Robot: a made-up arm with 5 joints.
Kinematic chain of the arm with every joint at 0, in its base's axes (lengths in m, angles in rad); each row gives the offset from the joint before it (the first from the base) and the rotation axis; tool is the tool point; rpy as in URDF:
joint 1: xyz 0 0 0.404 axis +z
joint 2: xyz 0 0 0 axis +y
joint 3: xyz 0.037 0 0.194 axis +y
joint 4: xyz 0.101 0 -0.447 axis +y
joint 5: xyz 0.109 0 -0.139 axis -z
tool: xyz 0 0 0 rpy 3.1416 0 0
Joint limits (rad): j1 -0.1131..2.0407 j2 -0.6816..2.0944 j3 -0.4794..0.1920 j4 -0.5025..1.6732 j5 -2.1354..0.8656
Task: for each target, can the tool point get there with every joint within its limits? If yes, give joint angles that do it. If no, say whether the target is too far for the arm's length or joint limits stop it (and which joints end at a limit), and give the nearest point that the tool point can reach.
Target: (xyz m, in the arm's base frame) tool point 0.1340 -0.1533 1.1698
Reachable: no: joint limits stop it (at a limit: joint 1, joint 2, joint 3) | nearest point 0.1084 -0.2134 0.6680 | short by 0.506 m
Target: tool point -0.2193 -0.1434 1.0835
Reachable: no: joint limits stop it (at a limit: joint 2, joint 3) | nearest point -0.2147 -0.1404 0.6686 | short by 0.415 m
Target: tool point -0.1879 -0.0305 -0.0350
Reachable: yes | joints 0.1607 1.0964 -0.1037 0.0229 -0.5472
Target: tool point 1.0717 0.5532 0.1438
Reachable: no: too far | nearest point 0.4727 0.2440 0.2892 | short by 0.690 m
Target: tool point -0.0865 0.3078 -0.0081
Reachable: yes | joints 1.8448 0.4956 -0.3983 -0.3272 -1.6617
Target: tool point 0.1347 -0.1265 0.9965
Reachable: no: joint limits stop it (at a limit: joint 1, joint 2, joint 3, joint 4) | nearest point 0.1029 -0.2026 0.6666 | short by 0.340 m
